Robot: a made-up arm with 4 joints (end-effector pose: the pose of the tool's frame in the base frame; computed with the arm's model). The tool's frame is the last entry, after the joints.
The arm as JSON. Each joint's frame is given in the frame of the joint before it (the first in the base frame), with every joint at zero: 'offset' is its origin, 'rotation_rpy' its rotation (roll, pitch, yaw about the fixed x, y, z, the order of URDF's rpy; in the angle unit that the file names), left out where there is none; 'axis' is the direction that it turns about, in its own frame. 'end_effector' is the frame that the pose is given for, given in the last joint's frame.
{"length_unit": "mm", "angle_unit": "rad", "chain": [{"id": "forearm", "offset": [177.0, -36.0, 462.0], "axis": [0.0, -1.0, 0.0]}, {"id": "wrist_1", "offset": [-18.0, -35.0, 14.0], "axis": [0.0, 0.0, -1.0]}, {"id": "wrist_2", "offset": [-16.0, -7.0, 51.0], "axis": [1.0, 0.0, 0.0]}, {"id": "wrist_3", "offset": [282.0, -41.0, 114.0], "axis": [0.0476, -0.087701, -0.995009]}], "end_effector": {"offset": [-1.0, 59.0, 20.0], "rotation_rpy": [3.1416, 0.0, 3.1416]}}
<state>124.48 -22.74 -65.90 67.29</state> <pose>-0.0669 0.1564 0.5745 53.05 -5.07 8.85</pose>
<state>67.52 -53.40 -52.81 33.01</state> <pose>0.0751 0.2304 0.5828 -42.46 58.92 -74.29</pose>
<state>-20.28 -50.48 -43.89 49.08</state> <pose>0.3380 0.2222 0.5788 -155.02 14.07 -169.16</pose>
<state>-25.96 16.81 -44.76 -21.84</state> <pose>0.4614 -0.0489 0.4902 -134.82 -42.55 176.78</pose>
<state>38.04 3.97 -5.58 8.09</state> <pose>0.2571 -0.0665 0.7750 175.73 38.52 164.70</pose>
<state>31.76 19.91 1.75 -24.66</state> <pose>0.2505 -0.1515 0.7411 -178.07 30.03 -174.60</pose>
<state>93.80 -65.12 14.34 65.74</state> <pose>-0.0299 0.1926 0.6151 167.41 83.73 178.83</pose>
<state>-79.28 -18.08 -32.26 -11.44</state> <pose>0.3800 0.0824 0.2981 132.24 -62.89 -95.74</pose>
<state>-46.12 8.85 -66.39 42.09</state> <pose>0.4691 0.0009 0.3268 -103.47 -3.83 160.29</pose>
